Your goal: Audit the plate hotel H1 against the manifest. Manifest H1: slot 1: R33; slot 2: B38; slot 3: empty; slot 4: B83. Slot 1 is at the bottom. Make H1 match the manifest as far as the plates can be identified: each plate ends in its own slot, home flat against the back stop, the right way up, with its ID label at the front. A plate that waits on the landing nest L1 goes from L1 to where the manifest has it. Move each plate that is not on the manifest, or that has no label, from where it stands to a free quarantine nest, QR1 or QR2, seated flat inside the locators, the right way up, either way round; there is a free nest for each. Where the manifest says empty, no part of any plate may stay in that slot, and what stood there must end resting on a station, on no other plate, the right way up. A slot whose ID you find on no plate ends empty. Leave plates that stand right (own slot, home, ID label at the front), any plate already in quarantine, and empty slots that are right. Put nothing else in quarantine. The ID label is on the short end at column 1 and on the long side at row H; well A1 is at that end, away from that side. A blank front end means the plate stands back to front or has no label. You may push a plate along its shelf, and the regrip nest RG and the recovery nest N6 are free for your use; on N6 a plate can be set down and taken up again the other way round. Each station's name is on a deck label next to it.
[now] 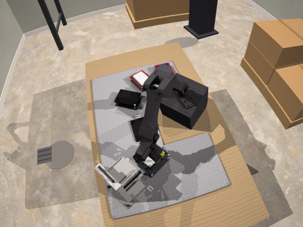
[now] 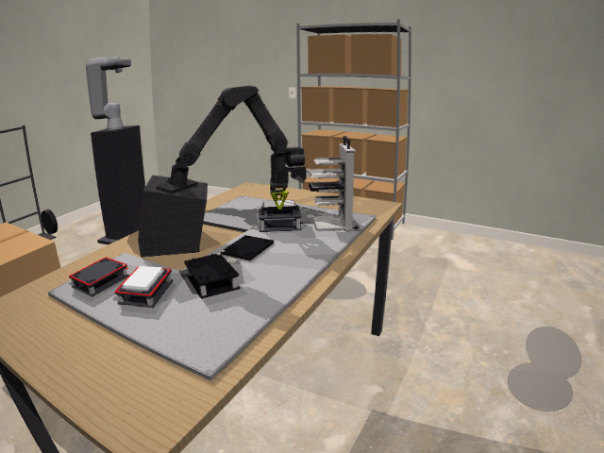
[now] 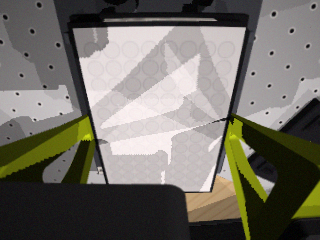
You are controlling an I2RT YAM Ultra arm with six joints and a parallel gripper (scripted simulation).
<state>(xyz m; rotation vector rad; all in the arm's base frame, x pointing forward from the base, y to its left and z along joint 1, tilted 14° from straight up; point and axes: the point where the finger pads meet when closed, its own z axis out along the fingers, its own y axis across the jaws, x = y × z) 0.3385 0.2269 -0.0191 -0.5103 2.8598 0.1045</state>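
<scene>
My gripper is now 4 cm above the regrip nest. The rest, counted from my hand: RG deck label (10 cm behind, 4 cm to the right, 9 cm below); H1 deck label (9 cm ahead, 14 cm to the left, 9 cm below); dark well plate (17 cm ahead, 7 cm to the left, 7 cm above).
</scene>
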